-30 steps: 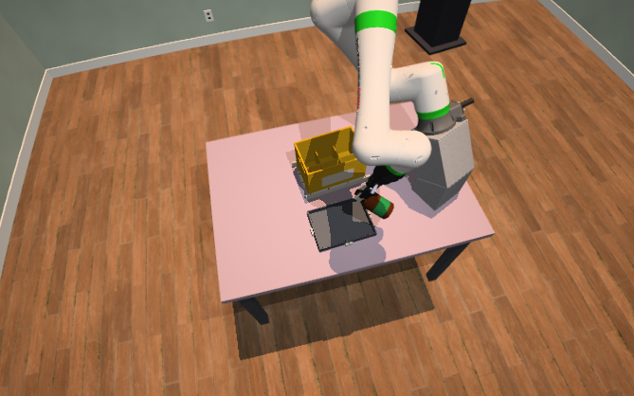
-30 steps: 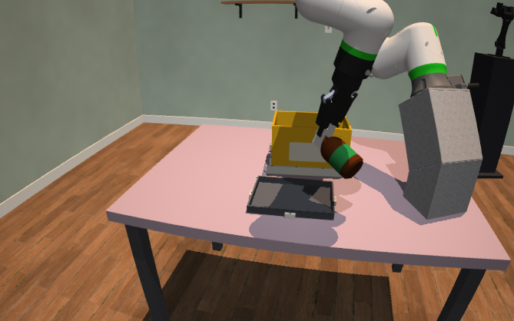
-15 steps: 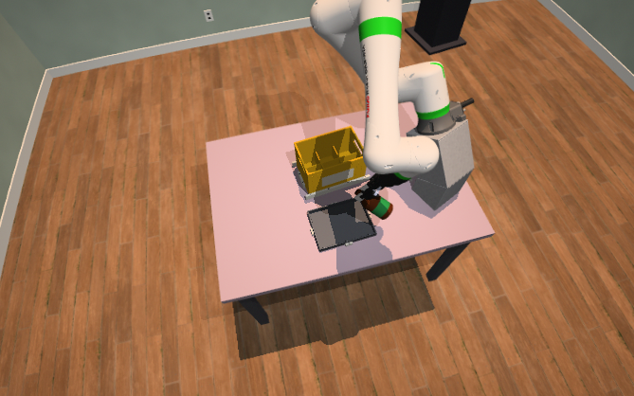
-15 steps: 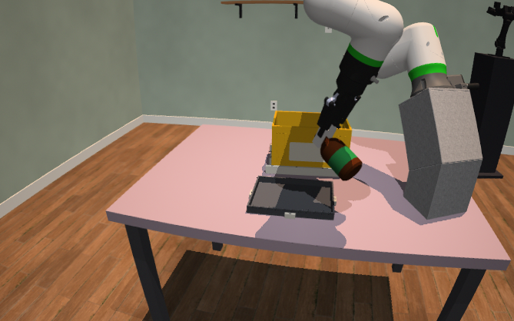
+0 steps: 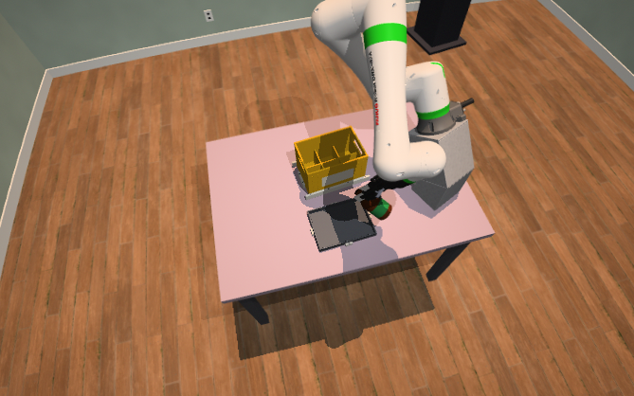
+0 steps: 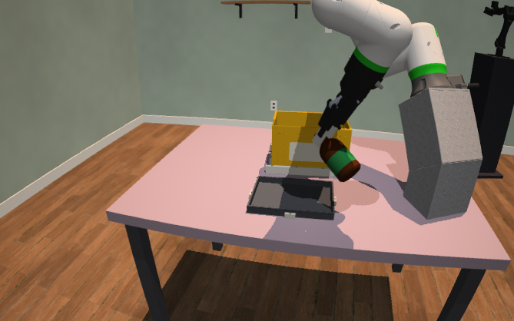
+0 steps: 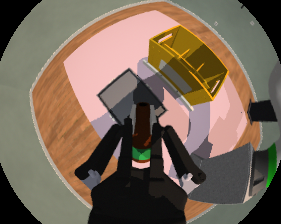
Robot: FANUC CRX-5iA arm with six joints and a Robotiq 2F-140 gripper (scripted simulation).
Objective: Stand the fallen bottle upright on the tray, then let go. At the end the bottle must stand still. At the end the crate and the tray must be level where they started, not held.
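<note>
Now: hand 3 cm past the bottle, 3 cm to the right of it and 4 cm above it. Round my hand: yellow crate (1 cm ahead, 28 cm to the right, 14 cm below); then tray (8 cm ahead, 1 cm to the right, 21 cm below).
</note>
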